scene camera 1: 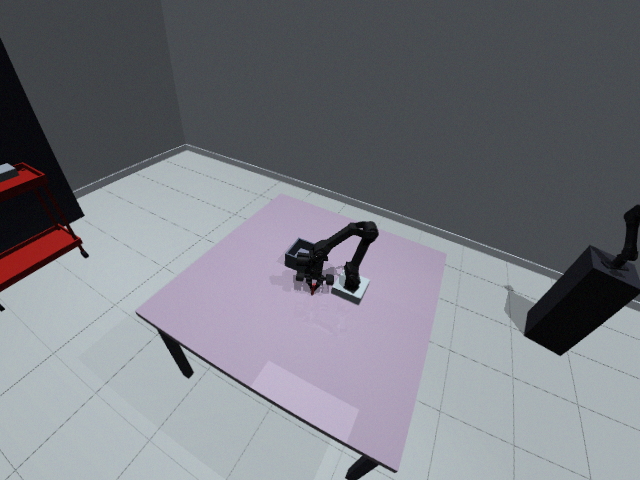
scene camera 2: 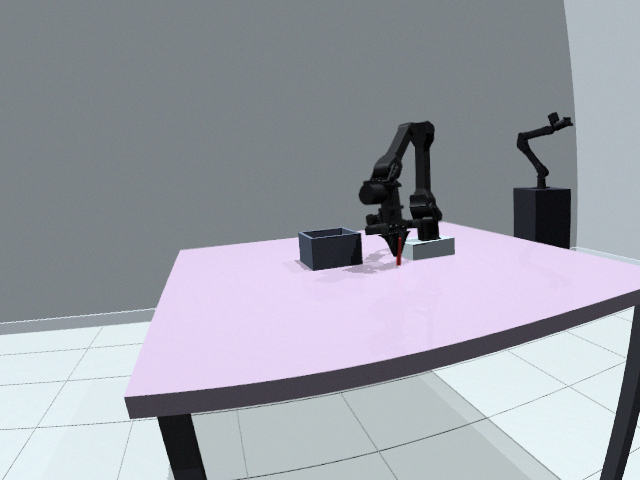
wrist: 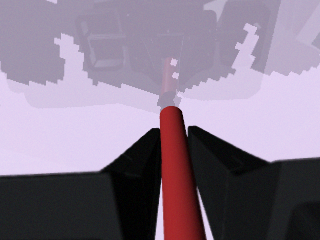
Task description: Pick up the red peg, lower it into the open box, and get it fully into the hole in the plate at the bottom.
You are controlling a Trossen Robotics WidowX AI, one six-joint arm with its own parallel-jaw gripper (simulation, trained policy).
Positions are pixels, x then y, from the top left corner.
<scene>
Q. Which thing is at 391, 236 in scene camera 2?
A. My gripper.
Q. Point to a dark box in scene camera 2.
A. At 323, 249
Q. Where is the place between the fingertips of my gripper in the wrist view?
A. At 173, 135
</scene>
